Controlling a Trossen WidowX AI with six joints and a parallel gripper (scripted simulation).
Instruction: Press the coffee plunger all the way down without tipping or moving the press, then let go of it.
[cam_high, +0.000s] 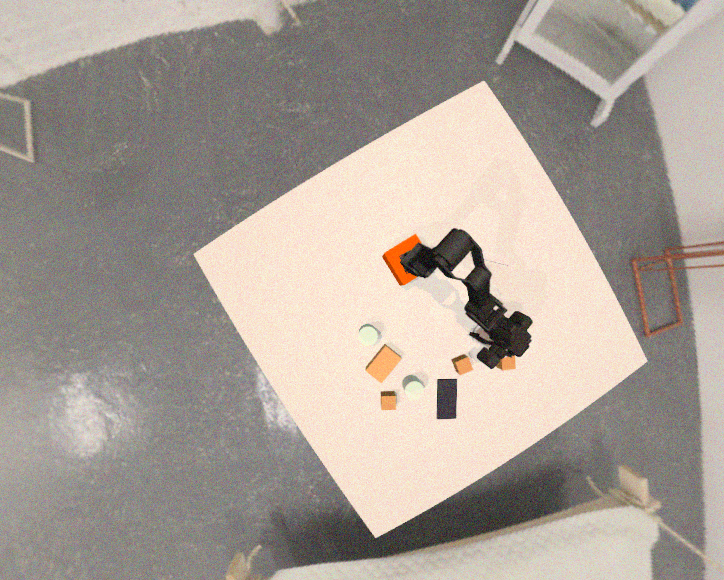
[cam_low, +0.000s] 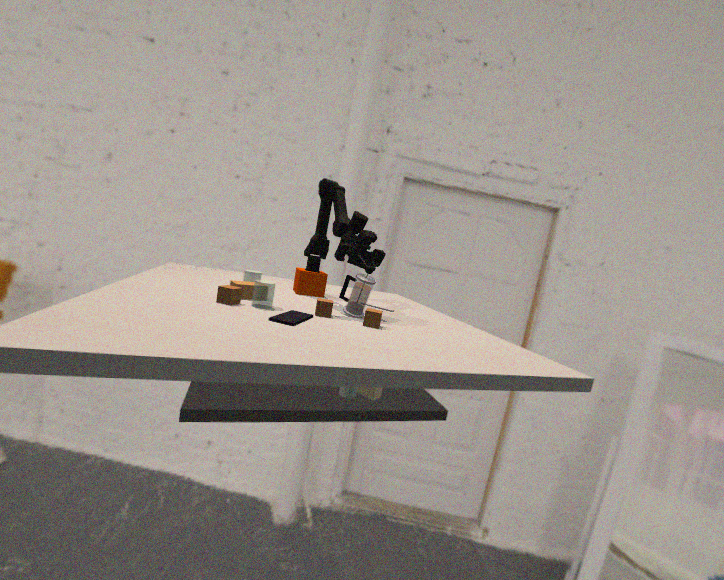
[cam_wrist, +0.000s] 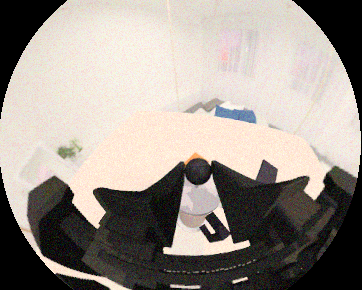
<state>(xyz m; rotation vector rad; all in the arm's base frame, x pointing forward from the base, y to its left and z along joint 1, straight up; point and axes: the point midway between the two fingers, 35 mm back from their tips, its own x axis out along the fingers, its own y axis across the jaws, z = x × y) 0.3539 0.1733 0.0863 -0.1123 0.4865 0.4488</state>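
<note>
My gripper tip is 80 mm above the coffee press, 40 mm past it and 30 mm to the left of it. Round my gripper tip: dark flat slab (220 mm to the right, 170 mm below, 130 mm ahead).
</note>
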